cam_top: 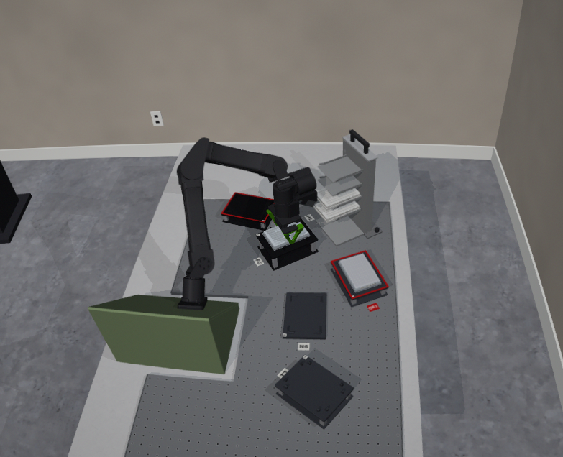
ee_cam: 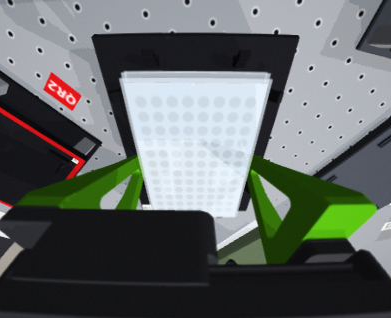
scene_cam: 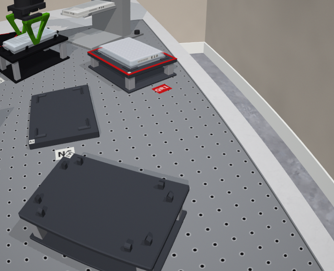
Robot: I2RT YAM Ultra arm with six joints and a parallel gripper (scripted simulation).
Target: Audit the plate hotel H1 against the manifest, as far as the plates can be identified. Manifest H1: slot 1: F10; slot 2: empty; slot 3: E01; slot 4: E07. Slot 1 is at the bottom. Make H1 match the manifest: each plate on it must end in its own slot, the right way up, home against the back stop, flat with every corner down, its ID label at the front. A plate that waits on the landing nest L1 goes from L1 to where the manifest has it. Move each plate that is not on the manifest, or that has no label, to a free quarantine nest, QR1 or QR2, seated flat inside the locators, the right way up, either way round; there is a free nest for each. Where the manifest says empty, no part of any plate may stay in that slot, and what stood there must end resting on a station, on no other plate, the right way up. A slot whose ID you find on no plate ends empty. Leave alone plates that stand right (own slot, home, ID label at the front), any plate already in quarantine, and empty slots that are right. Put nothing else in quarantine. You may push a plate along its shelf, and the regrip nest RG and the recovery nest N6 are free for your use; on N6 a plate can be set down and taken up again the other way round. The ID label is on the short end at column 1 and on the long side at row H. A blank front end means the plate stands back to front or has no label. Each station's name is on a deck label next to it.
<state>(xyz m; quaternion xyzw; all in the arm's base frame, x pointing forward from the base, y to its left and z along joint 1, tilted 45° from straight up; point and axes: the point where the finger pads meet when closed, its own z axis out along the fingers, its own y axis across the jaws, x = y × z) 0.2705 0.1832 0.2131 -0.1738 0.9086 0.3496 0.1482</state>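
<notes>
The black regrip nest RG is 20 mm below my hand. From my hand the other things lie so: clear well plate: 220 mm ahead, 160 mm to the right, 30 mm below; then H1 deck label: 80 mm ahead, 150 mm to the left, 80 mm below; then red-rimmed nest QR2: 120 mm behind, 180 mm to the left, 40 mm below.
</notes>
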